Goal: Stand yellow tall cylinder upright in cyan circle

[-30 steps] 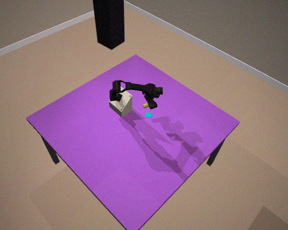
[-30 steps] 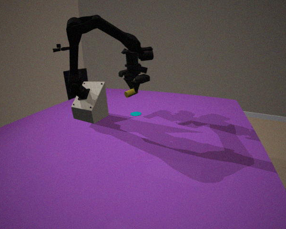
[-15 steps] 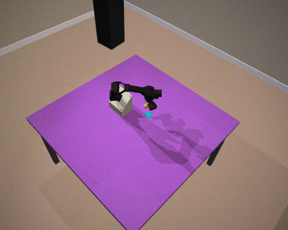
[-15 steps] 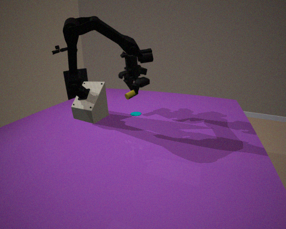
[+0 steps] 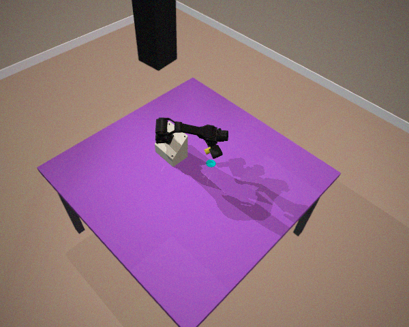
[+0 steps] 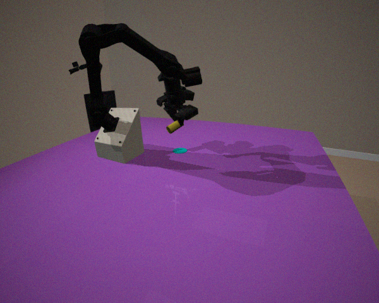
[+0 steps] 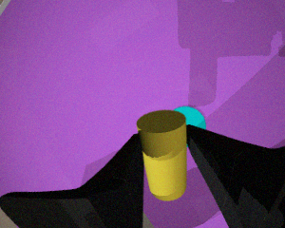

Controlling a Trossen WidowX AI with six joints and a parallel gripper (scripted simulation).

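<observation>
The cyan circle is 10 mm ahead of my gripper tip, 30 mm to the right of it and 110 mm below it. Also, from my gripper tip: yellow tall cylinder 10 mm behind, 20 mm to the right, 10 mm below.
</observation>
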